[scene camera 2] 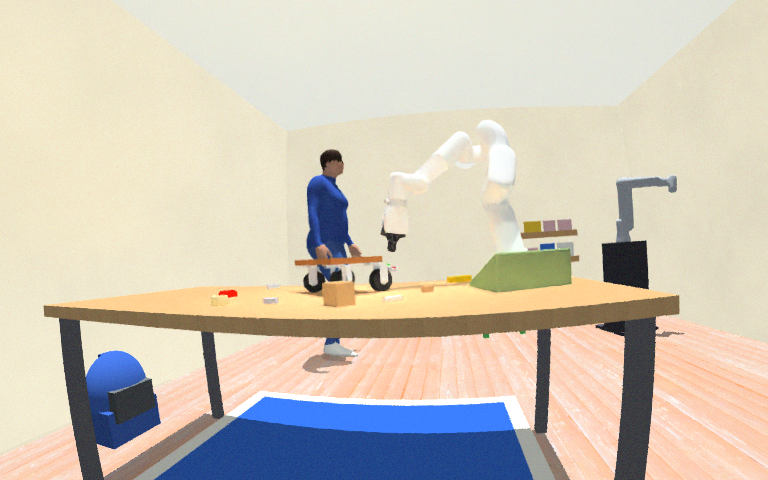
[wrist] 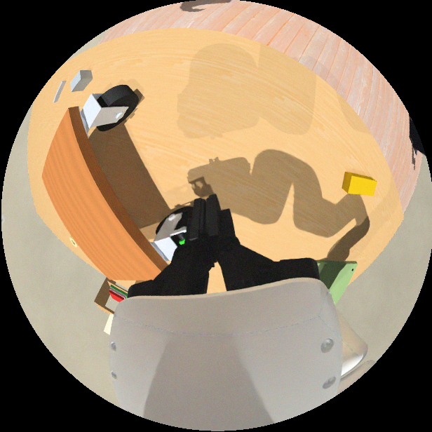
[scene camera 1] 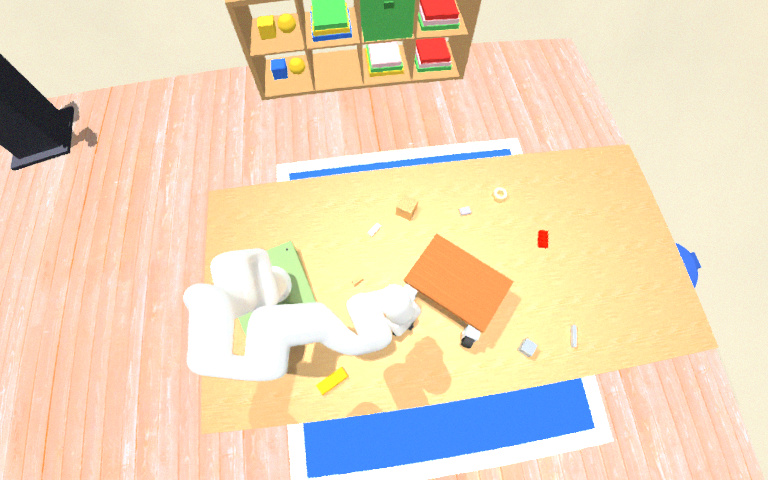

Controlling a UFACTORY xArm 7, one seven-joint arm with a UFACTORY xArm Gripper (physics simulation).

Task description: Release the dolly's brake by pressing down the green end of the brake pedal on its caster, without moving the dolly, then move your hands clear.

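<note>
The dolly has an orange-brown deck (scene camera 1: 458, 281) (scene camera 2: 338, 260) (wrist: 95, 200) and stands on casters on the table. The brake caster's wheel (scene camera 2: 380, 279) is at the deck corner nearest the arm. The pedal's green end (scene camera 2: 388, 265) (wrist: 182, 242) shows as a small patch beside this caster. Its red end (scene camera 2: 393, 268) shows as a speck in scene camera 2; it is hidden in the wrist view. My gripper (scene camera 2: 391, 249) (wrist: 210, 210) is shut and empty, pointing down, with its tips above the pedal in scene camera 2. The arm hides the pedal in scene camera 1.
Another caster (scene camera 1: 467, 339) (wrist: 117, 100) sticks out at the deck's near corner. A yellow block (scene camera 1: 331, 380) (scene camera 2: 458, 279) (wrist: 359, 184) lies near the arm's green base (scene camera 2: 526, 270) (wrist: 340, 277). A wooden cube (scene camera 1: 406, 208) (scene camera 2: 339, 293) stands beyond the dolly. A person (scene camera 2: 328, 209) stands behind the table.
</note>
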